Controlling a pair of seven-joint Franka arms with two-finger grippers.
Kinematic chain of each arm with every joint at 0, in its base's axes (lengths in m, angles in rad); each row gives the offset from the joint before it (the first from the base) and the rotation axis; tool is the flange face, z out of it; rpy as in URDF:
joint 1: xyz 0 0 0.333 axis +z
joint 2: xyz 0 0 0 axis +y
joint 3: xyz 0 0 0.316 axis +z
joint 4: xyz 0.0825 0 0 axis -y
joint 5: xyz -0.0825 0 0.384 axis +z
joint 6: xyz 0 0 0 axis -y
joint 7: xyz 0.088 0 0 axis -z
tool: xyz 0 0 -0.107 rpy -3.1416 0 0
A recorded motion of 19 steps. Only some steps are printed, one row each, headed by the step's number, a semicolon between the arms.
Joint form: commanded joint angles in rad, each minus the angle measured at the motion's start. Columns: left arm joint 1, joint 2, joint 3, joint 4, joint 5, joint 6, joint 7; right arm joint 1, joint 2, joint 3, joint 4, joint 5, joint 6, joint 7.
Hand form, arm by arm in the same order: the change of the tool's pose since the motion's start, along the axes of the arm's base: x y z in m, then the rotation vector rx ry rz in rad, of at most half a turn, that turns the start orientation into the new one. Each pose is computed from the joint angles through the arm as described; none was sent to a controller.
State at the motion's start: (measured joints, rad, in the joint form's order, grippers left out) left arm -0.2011 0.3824 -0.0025 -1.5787 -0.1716 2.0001 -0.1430; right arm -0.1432 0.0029 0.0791 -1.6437 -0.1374 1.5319 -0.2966
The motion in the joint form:
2: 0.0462 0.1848 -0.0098 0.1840 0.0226 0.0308 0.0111; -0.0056 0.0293 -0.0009 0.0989 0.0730 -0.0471 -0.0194
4: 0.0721 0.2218 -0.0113 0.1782 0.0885 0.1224 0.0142; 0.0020 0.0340 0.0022 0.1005 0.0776 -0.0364 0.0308
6: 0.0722 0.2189 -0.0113 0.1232 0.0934 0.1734 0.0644; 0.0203 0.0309 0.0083 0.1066 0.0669 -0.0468 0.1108
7: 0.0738 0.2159 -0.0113 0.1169 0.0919 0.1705 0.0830; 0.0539 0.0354 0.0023 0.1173 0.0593 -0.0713 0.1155
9: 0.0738 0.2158 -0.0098 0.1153 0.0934 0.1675 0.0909; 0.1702 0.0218 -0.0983 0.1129 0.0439 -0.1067 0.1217
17: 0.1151 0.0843 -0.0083 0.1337 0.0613 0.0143 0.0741; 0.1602 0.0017 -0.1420 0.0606 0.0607 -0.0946 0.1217
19: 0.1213 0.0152 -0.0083 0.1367 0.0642 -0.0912 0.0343; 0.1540 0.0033 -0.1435 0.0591 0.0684 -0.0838 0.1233
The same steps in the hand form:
2: 0.0526 0.0195 -0.0379 0.0117 -0.0340 0.0232; 0.0072 0.0030 0.0253 0.0754 -0.0260 0.0049
4: 0.0654 0.0404 -0.0590 0.0666 -0.0924 0.0281; 0.0103 0.0092 0.0242 0.0749 -0.0380 -0.0333
6: 0.0598 0.0419 -0.0783 0.0760 -0.0983 -0.0204; 0.0092 0.0216 0.0281 0.0561 -0.0433 -0.0886
7: 0.0584 0.0432 -0.0794 0.0765 -0.0943 -0.0370; 0.0086 0.0359 0.0287 0.0483 -0.0250 -0.0678
9: 0.0579 0.0441 -0.0804 0.0796 -0.0910 -0.0448; 0.0007 0.0436 0.0316 0.0278 0.0001 -0.0617
17: 0.0427 0.0729 0.0075 0.0479 -0.0813 0.0145; -0.0064 0.0165 0.0194 0.0446 0.0198 -0.1147
19: 0.0250 0.0775 0.0468 0.0495 -0.0434 0.0470; -0.0050 0.0133 0.0185 0.0521 0.0118 -0.1230

